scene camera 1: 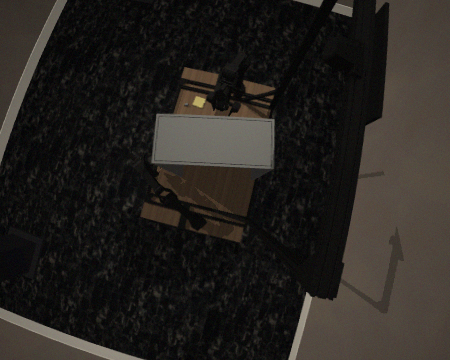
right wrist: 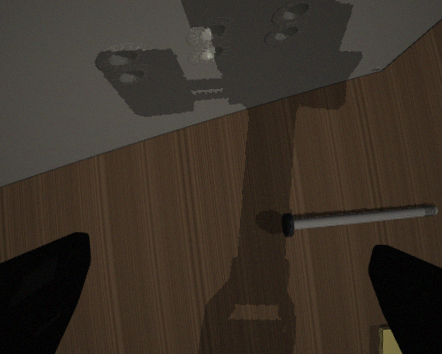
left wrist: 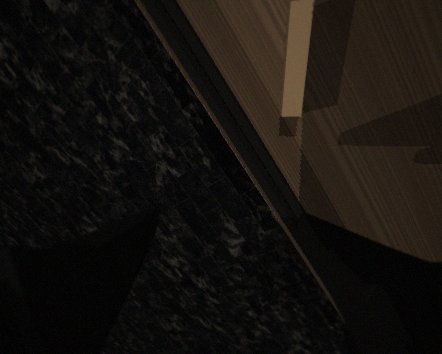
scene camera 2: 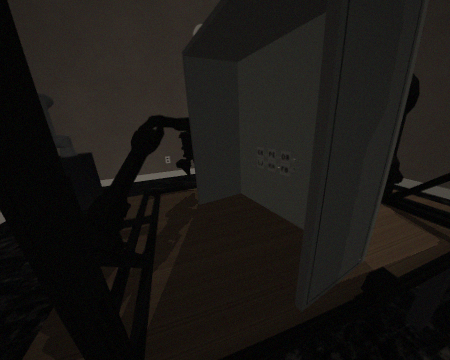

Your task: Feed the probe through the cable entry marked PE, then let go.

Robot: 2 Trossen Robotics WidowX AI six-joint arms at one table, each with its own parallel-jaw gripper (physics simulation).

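Places are measured from the left arm's base along level axes (x up, y left, z back), in metres.
Pixels of known places: left gripper, between the fingertips: (left wrist: 229, 217) (scene camera 2: 193, 171); right gripper, between the fingertips: (scene camera 1: 221, 113) (right wrist: 234, 254); left arm's base, origin of its link: (scene camera 1: 200, 222); right arm's base, origin of its link: (scene camera 1: 238, 94).
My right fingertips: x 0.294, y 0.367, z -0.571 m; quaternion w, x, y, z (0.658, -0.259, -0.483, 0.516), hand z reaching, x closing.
Ahead of a thing's pixels: the offset from my right fingertips to its top centre. "pt": to the spot under its first point. Level surfaces: height alone.
The probe (right wrist: 342, 218) (scene camera 1: 186, 104) is a thin grey rod with a black tip and lies flat on the wooden table @(dx -0.313 m) (right wrist: 149, 218) (scene camera 1: 231, 186). My right gripper (right wrist: 234, 254) (scene camera 1: 223, 101) is open and empty above the table, the probe lying between its fingers toward the right one. Ahead of it stands the grey cabinet (scene camera 1: 213, 141) (scene camera 2: 277, 107), whose back panel (right wrist: 86, 116) has three pairs of cable entries @(pt dx -0.112, dy -0.062, dz +0.114 m) (right wrist: 203, 42). Their labels, PE @(pt dx -0.098, dy -0.046, dz +0.152 m) (scene camera 2: 271, 154) among them, show inside the cabinet. My left gripper (scene camera 2: 185, 153) (scene camera 1: 146, 171) is open beside the cabinet's outer side wall.
A yellow note @(dx -0.302, dy +0.292, dz -0.046 m) (scene camera 1: 198, 101) (right wrist: 388, 337) lies on the table near the probe. Black rails (scene camera 1: 256, 100) (scene camera 2: 141, 228) cross both ends of the table. The left wrist view shows only the table's edge (left wrist: 241, 140) and dark floor (left wrist: 132, 158).
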